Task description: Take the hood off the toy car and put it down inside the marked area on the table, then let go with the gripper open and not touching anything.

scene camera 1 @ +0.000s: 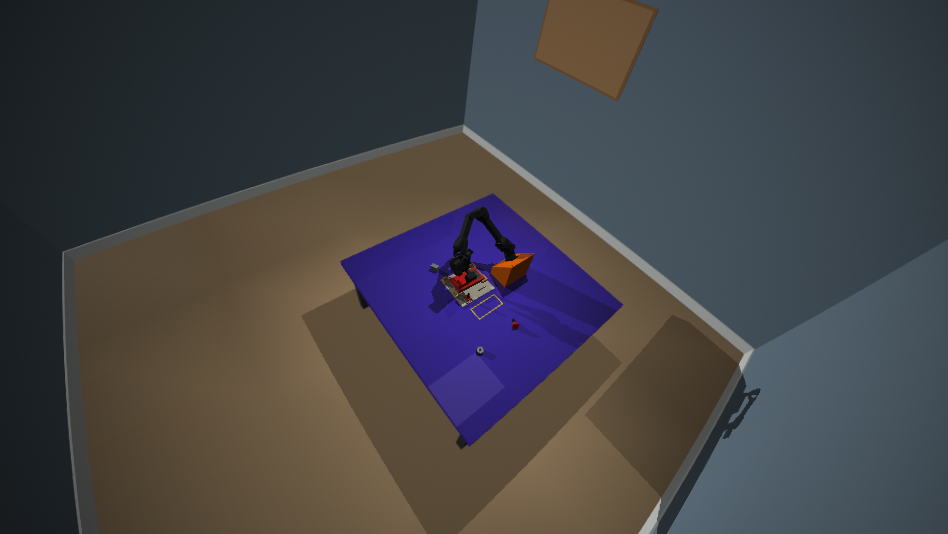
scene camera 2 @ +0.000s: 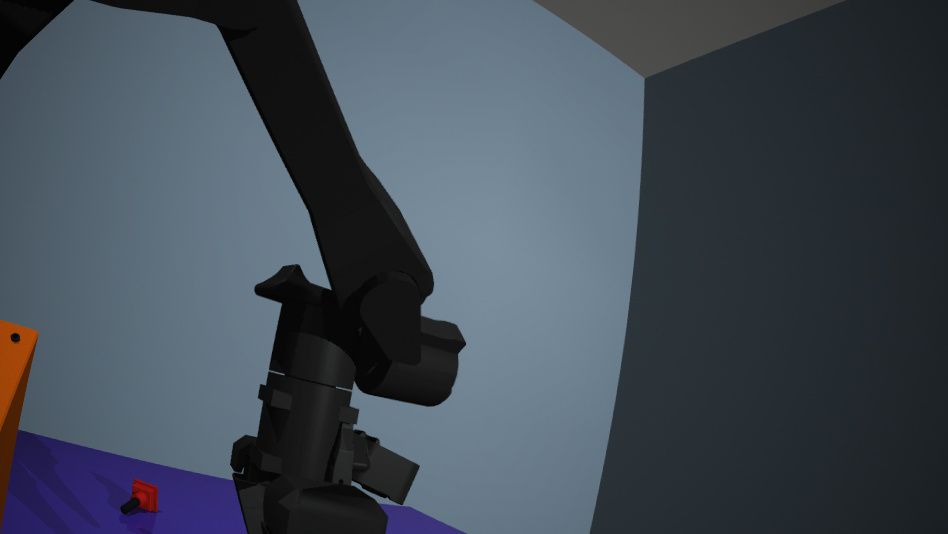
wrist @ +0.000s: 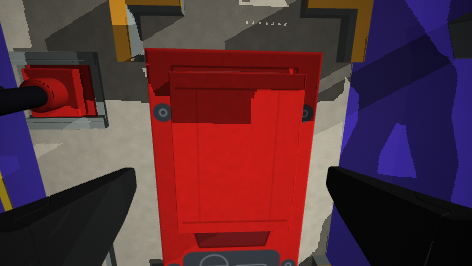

Note:
The gripper is open, with nothing in its grasp. Further things: a red hood.

